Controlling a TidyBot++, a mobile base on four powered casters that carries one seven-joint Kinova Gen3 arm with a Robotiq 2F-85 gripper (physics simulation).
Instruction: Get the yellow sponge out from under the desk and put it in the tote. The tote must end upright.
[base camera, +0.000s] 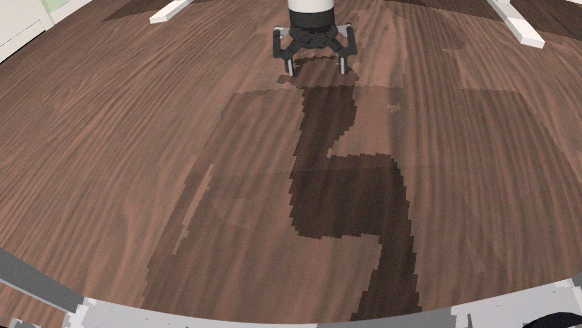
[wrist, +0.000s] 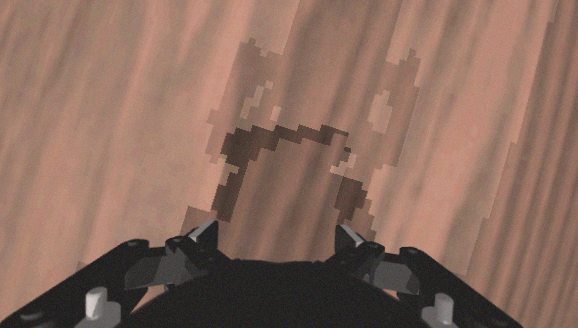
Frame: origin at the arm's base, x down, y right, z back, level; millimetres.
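Seen in the pictures: gripper, fingertip midpoint: (base camera: 317, 72) (wrist: 277, 235).
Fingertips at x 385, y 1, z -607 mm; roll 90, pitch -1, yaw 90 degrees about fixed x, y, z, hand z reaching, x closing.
A point is followed by its place in that frame.
My gripper (base camera: 316, 74) {x 385, y 1, z -607 mm} (wrist: 277, 235) {x 385, y 1, z -607 mm} is open, with bare floor between its fingertips. It points down over the wood floor, in front of the desk's feet, at the top middle of the base camera view. The desk shows in part: its white left foot (base camera: 169, 11) is at the upper left and its white right foot (base camera: 520, 27) at the upper right of the base camera view. The yellow sponge and the tote do not show in either view.
A white cabinet or wall panel (base camera: 17, 27) {x 273, y -1739, z -1509 mm} stands at the far left of the base camera view. The grey edge of my base (base camera: 240, 314) runs along the bottom. The arm's dark shadow falls across the wood floor (base camera: 100, 165) {x 396, y -405, z -420 mm}.
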